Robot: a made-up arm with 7 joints. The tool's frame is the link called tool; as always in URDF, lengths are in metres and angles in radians. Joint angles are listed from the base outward.
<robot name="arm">
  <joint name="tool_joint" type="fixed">
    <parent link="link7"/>
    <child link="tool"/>
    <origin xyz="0 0 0" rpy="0 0 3.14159"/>
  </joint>
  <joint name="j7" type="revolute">
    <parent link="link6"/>
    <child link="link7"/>
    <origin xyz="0 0 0" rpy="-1.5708 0 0"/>
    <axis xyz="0 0 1"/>
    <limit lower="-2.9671" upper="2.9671"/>
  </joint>
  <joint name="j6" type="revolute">
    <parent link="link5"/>
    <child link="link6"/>
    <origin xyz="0 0 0" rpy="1.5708 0 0"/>
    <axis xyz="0 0 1"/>
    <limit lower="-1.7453" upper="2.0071"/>
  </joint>
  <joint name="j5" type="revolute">
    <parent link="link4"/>
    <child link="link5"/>
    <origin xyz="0.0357 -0.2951 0" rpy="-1.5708 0 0"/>
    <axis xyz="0 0 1"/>
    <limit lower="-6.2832" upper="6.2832"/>
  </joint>
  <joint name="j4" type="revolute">
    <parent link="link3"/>
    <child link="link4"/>
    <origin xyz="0 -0.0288 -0.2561" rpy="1.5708 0 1.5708"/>
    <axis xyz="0 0 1"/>
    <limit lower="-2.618" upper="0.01"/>
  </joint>
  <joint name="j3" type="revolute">
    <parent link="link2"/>
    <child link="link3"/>
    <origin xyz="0 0 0" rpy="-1.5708 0 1.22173"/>
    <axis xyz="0 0 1"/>
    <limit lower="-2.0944" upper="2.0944"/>
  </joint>
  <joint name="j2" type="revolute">
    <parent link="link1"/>
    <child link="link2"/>
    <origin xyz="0 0 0" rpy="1.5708 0 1.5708"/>
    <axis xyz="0 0 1"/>
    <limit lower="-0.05" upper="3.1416"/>
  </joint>
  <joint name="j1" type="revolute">
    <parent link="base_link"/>
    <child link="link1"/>
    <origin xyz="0 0 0" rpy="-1.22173 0 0"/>
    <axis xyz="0 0 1"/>
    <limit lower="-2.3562" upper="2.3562"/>
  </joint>
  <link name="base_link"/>
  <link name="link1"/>
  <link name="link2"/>
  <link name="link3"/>
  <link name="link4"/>
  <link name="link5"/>
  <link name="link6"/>
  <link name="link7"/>
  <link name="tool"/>
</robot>
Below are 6 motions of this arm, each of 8 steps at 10 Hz.
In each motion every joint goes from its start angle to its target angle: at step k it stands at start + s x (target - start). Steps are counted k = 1, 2, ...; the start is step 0. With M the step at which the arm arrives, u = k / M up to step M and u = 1 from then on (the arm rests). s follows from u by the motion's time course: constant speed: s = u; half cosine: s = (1 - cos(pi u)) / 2; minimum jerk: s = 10 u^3 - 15 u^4 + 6 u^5.
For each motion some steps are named. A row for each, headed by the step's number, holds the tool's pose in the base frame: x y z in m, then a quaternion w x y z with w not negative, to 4 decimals.
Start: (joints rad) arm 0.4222 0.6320 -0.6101 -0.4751 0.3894 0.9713 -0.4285
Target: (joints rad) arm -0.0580 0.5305 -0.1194 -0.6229 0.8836 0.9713 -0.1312
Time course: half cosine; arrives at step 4
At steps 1, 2, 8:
1: -0.0722 0.2533 -0.4830 0.8661 0.1002 0.4660 -0.1507
2: 0.0449 0.2495 -0.4859 0.9496 0.0661 0.3064 0.0078
8: 0.2001 0.2400 -0.4459 0.9734 -0.0596 0.0750 0.2081

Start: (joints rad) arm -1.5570 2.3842 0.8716 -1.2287 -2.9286 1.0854 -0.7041
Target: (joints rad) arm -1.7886 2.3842 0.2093 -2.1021 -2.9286 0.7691 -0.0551
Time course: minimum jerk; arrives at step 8
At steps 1, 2, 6, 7, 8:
1: -0.3716 0.1614 0.2685 0.1021 0.1115 0.7009 0.6971
2: -0.3619 0.1420 0.2737 0.0514 0.1264 0.7011 0.6999
6: -0.2038 0.0101 0.2853 0.3921 -0.2890 -0.6334 -0.6013
7: -0.1823 0.0009 0.2801 0.4360 -0.3075 -0.6173 -0.5783
8: -0.1784 -0.0007 0.2790 0.4439 -0.3108 -0.6141 -0.5738

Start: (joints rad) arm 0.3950 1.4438 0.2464 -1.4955 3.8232 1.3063 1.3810
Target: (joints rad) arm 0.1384 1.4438 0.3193 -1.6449 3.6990 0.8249 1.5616
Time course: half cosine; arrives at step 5
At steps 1, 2, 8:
1: 0.2643 0.3543 -0.0607 0.1344 -0.7709 0.4661 0.4128
2: 0.2786 0.3385 -0.0375 0.1259 -0.7645 0.4684 0.4246
8: 0.3018 0.2951 0.0274 0.1013 -0.7572 0.4645 0.4479

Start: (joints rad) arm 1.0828 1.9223 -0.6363 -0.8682 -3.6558 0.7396 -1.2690
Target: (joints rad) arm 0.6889 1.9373 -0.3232 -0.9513 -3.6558 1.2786 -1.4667
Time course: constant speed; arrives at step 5
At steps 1, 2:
1: 0.0005 0.5227 -0.0579 0.9732 0.1182 0.1958 -0.0237
2: 0.0351 0.5198 -0.0593 0.9859 0.0635 0.1451 -0.0537

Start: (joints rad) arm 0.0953 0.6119 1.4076 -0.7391 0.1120 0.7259 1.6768
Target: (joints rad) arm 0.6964 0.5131 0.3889 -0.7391 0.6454 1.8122 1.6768
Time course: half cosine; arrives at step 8
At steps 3, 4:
3: -0.0341 0.4258 -0.3260 0.0743 0.1075 -0.0904 0.9873
4: -0.0593 0.4034 -0.3500 0.1006 0.1794 0.0578 0.9769

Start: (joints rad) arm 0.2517 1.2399 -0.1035 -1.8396 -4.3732 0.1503 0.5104
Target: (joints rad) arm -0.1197 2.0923 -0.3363 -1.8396 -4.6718 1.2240 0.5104
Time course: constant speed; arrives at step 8
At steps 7, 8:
7: 0.3130 0.2257 0.0176 0.9810 0.0944 -0.1196 0.1202
8: 0.3107 0.2244 0.0480 0.9713 0.1864 -0.0800 0.1243

